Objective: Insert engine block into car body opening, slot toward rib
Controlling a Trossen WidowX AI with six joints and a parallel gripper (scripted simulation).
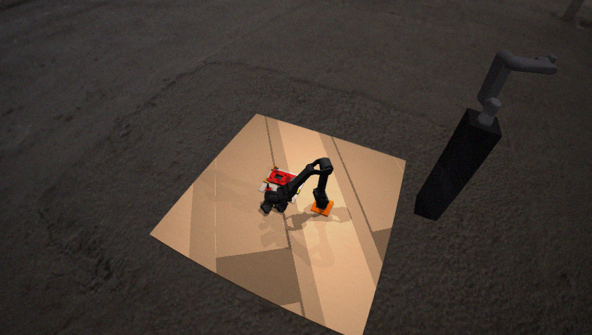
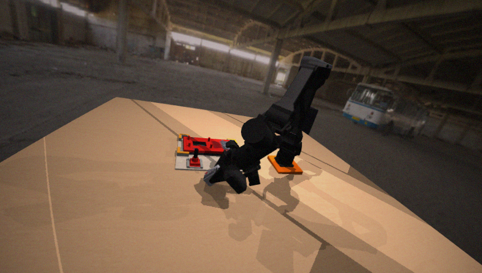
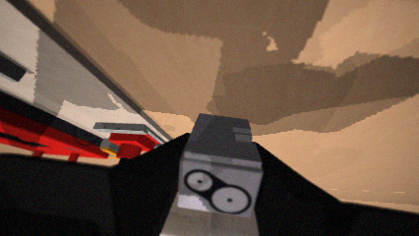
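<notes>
Right now the engine block is 10 mm to the left of my gripper tip, 10 mm behind it and 10 mm above it.
</notes>
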